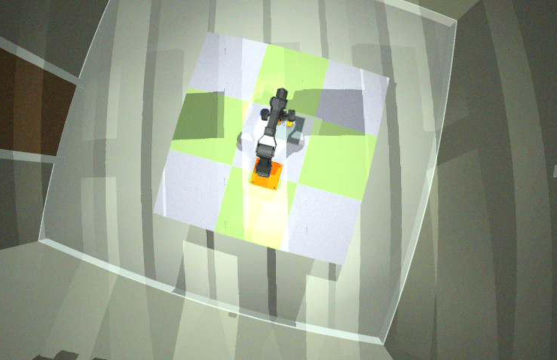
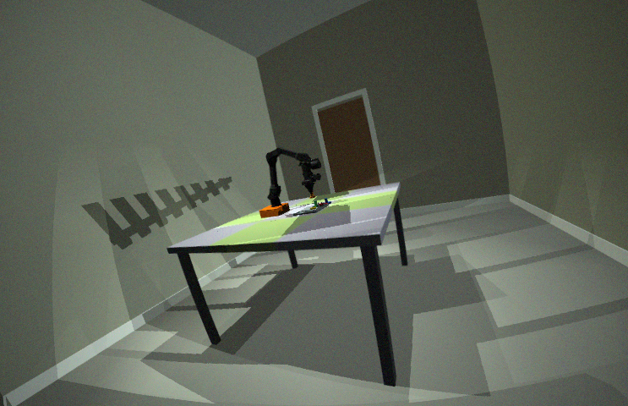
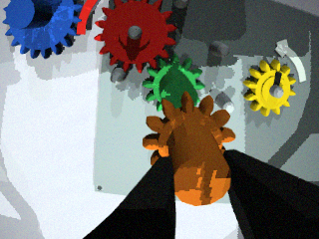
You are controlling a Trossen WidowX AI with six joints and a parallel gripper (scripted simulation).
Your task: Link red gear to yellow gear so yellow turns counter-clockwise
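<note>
The green gear lies 1 cm ahead of my gripper tip and 8 cm below it. From my gripper tip the other things lie so: red gear (4 cm ahead, 3 cm to the left, 9 cm below); then white arrow mark (4 cm ahead, 9 cm to the right, 9 cm below); then orange gear (1 cm below).
</note>
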